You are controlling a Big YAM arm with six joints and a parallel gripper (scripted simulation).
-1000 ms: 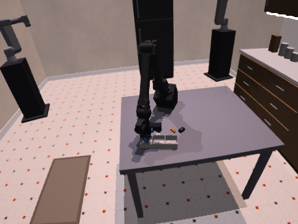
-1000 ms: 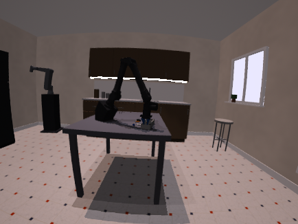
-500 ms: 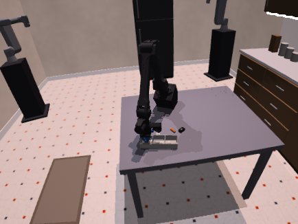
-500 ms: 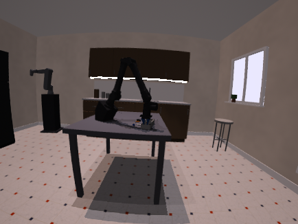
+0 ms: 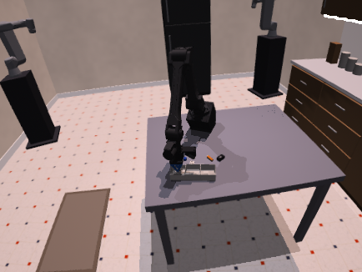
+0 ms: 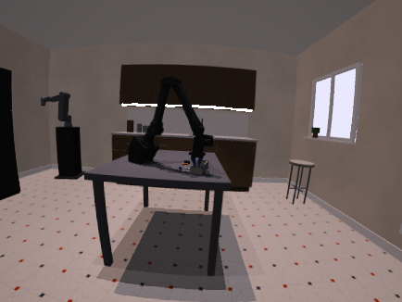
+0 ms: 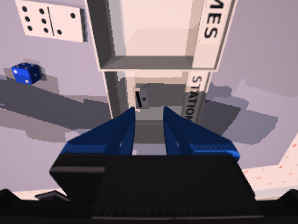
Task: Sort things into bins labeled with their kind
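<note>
My gripper is now 10 cm past the blue die, 8 cm to the right of it and 3 cm above it. From my hand the other things lie so: white domino (4 cm behind, 10 cm to the left, 4 cm below); then small brass nut (9 cm behind, 14 cm to the left, 4 cm below); then orange cylinder (4 cm behind, 22 cm to the left, 4 cm below).
</note>
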